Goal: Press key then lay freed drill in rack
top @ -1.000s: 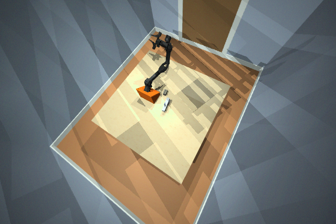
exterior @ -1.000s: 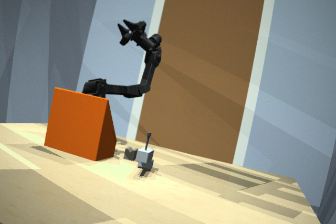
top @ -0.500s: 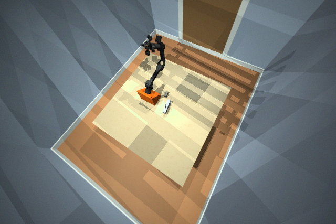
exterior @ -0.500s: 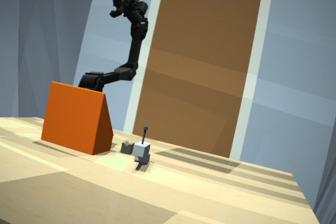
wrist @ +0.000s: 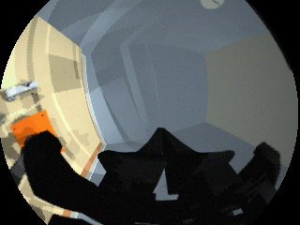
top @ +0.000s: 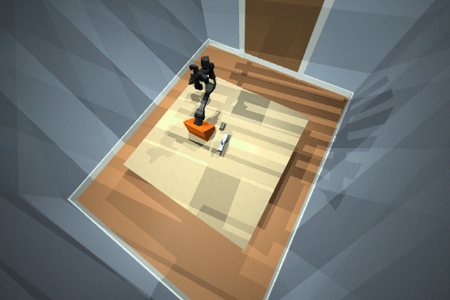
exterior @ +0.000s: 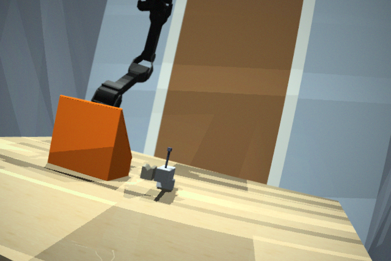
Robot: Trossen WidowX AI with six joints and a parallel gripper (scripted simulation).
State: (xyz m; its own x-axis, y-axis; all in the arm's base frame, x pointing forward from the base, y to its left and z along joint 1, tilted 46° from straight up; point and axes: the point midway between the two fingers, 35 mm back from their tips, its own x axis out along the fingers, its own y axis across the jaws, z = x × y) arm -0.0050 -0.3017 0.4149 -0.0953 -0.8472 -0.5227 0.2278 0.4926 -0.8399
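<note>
The thin dark drill lies 560 mm below my gripper tip, 240 mm ahead of it and 110 mm to the right of it. Round my gripper tip: small grey rack (650 mm below, 150 mm ahead, 70 mm to the left).
</note>
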